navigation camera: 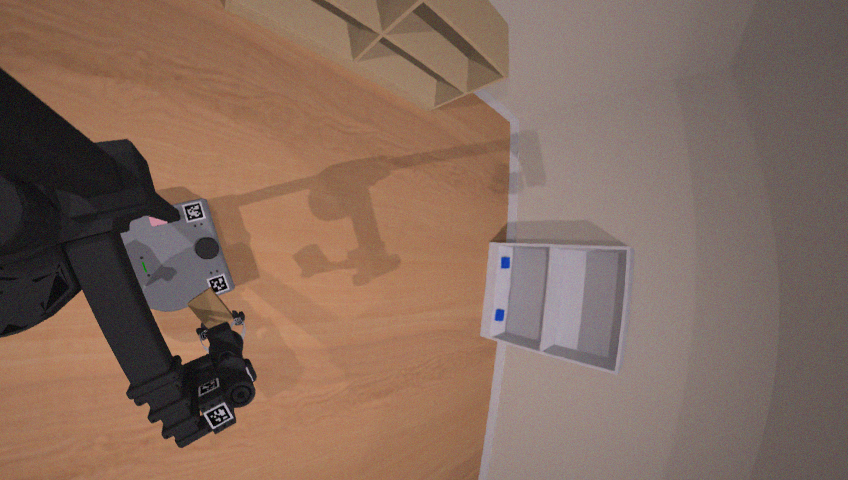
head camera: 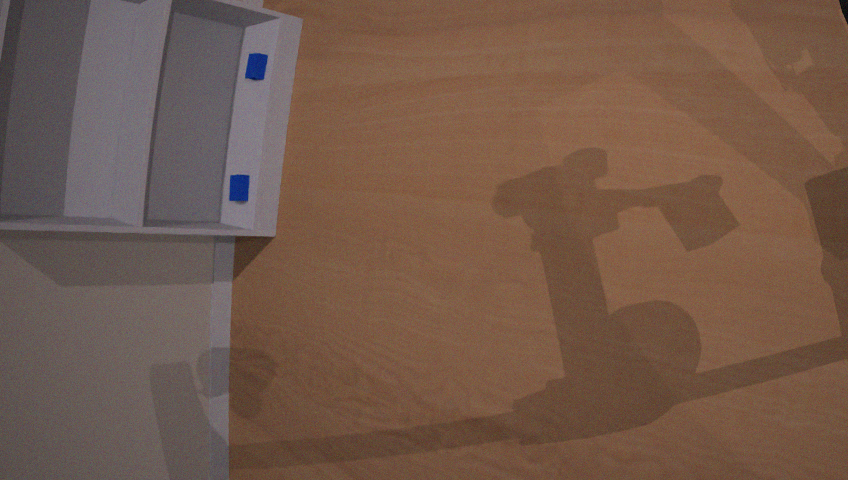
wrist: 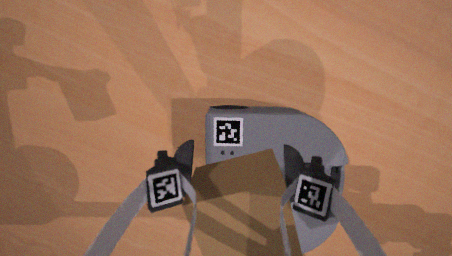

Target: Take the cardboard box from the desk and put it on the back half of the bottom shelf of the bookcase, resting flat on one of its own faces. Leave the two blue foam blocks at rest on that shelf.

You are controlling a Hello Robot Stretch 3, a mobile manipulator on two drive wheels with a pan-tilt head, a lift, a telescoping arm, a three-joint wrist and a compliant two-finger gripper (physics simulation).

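Pixels of known places: gripper, fingertip midpoint: (navigation camera: 220,321); robot's base, link origin: (navigation camera: 206,246).
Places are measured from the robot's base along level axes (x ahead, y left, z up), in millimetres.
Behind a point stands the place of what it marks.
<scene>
The cardboard box (navigation camera: 208,305) {y -112, x -30, z 510 mm} (wrist: 235,220) is between the fingertips of my gripper (navigation camera: 220,325) {y -171, x -21, z 464 mm} (wrist: 238,160) {y -171, x -21, z 464 mm}, which is shut on it. The box is held tilted in the navigation view, above the edge of my base. The white bookcase (head camera: 285,113) {y -949, x 1669, z 18 mm} (navigation camera: 624,309) {y -902, x 1690, z 1052 mm} stands against the wall, with its open front showing. Two blue foam blocks lie apart on its bottom shelf: one block (head camera: 256,66) {y -1109, x 1649, z 141 mm} (navigation camera: 499,314) {y -1104, x 1653, z 138 mm} and the other block (head camera: 239,187) {y -717, x 1829, z 140 mm} (navigation camera: 505,262) {y -713, x 1835, z 138 mm}. The bookcase is well away from my gripper. The desk does not show.
My grey base (navigation camera: 178,243) {y 42, x -75, z 161 mm} (wrist: 270,130) is under and beside the held box. A tan shelf unit (navigation camera: 490,35) {y 713, x 1287, z 611 mm} stands at the top of the navigation view, near the wall corner. Wood floor (head camera: 416,267) {y -278, x 1205, z 0 mm} (navigation camera: 404,333) {y -821, x 812, z 0 mm} lies between my base and the bookcase, crossed by my arm's shadows.
</scene>
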